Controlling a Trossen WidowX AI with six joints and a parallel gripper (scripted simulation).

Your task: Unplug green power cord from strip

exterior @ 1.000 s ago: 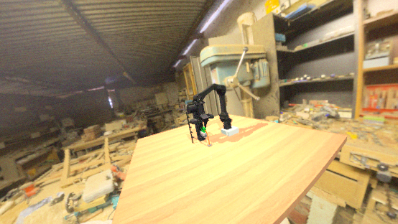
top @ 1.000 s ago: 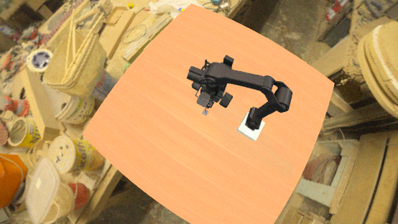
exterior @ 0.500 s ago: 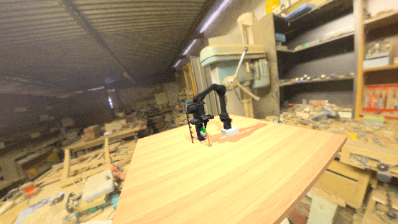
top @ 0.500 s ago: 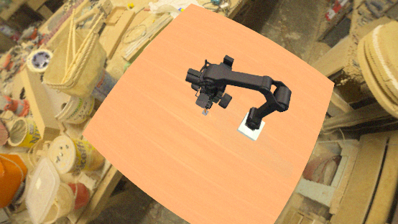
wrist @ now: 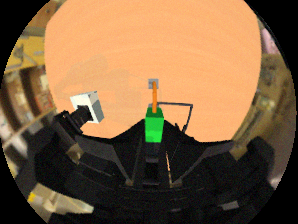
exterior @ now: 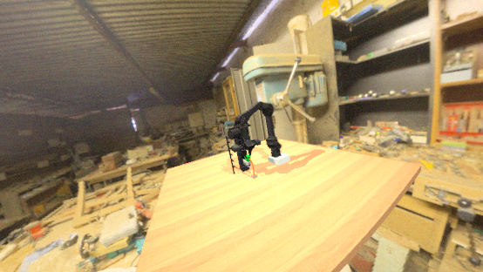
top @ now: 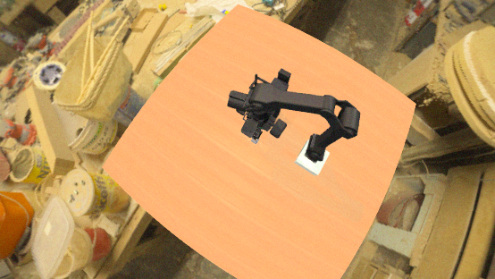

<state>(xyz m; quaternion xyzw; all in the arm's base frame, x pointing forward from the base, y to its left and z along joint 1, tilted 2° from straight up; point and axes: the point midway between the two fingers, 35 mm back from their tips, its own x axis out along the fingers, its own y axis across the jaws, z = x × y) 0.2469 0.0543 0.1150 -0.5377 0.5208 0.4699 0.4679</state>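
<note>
Right now the green plug is 30 mm to the right of my gripper tip.
</note>
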